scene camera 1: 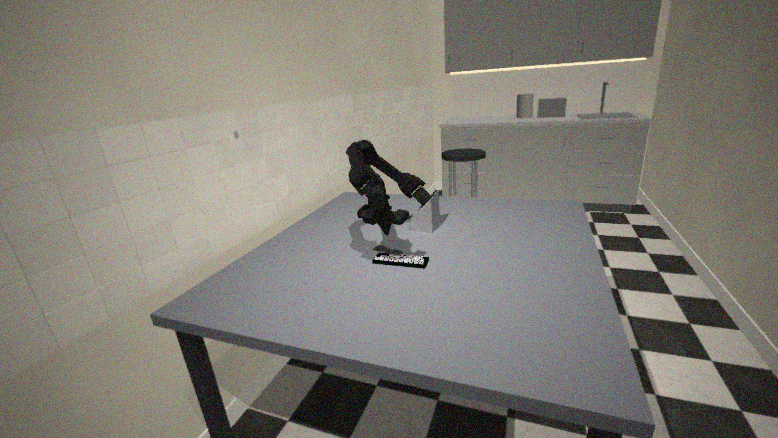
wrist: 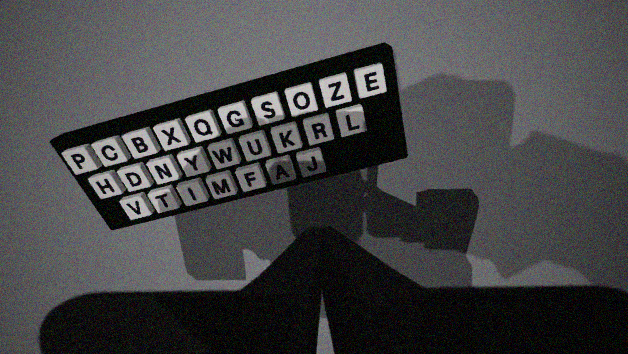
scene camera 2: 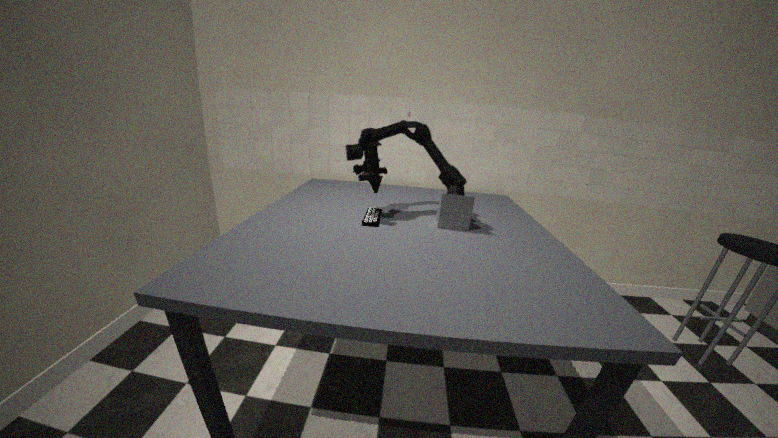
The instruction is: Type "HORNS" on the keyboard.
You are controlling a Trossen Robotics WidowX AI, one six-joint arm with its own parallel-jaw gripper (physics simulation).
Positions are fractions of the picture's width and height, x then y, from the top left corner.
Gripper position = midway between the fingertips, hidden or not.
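Observation:
My gripper (scene camera 1: 0.50,0.54) is visible to me, and the wrist view gives me that same gripper (wrist: 0.51,0.68). I can also see a black keyboard (wrist: 0.36,0.44).

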